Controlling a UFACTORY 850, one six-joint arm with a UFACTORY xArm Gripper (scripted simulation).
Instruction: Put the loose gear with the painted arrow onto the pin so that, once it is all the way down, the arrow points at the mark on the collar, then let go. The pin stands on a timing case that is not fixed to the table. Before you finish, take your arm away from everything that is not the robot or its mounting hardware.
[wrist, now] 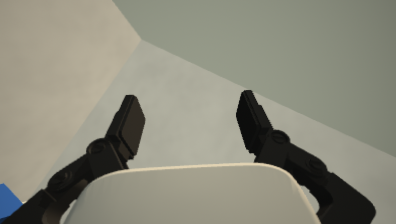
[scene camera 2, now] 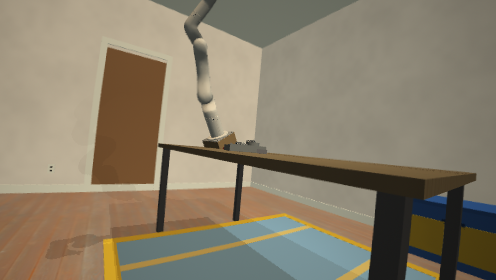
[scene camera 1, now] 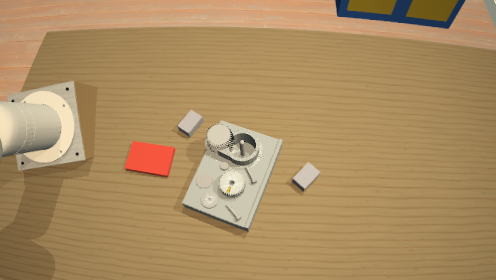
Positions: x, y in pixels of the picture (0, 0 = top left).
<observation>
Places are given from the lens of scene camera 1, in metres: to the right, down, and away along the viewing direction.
red flat pad (scene camera 1: 153, 159): -0.25, 0.05, 0.91
grey timing case (scene camera 1: 259, 152): 0.03, 0.03, 0.89
</observation>
